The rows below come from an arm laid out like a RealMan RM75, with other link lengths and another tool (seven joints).
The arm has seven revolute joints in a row. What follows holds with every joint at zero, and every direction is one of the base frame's. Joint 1 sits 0.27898 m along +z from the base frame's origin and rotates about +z. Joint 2 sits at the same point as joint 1 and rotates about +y. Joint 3 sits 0.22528 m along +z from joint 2 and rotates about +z. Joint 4 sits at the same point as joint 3 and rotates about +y. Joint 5 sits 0.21 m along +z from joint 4 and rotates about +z. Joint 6 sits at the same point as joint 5 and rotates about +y. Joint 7 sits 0.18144 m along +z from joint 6 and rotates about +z. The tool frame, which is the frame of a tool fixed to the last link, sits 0.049 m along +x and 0.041 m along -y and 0.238 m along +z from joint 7; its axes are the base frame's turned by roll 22.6, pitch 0 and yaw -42.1 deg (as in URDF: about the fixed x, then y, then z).
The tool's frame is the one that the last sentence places.
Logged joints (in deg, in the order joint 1, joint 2, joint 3, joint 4, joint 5, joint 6, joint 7), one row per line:
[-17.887 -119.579 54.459 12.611 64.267 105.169 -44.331]
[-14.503 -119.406 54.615 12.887 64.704 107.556 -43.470]
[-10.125 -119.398 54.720 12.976 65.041 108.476 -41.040]
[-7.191 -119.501 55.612 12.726 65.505 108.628 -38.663]
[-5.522 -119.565 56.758 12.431 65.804 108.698 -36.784]
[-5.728 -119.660 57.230 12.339 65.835 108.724 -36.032]
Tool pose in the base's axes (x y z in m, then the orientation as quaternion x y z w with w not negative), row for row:
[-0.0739 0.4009 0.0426 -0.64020 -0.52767 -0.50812 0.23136]
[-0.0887 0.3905 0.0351 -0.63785 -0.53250 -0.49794 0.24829]
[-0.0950 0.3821 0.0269 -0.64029 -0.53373 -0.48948 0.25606]
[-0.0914 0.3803 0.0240 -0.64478 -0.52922 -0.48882 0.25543]
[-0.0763 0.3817 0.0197 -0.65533 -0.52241 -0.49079 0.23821]
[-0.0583 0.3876 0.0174 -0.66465 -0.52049 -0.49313 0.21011]
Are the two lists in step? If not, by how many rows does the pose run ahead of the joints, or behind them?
The pose runs 2 rows ahead of the joints: the pose in row i belongs to the joints in row i + 2.
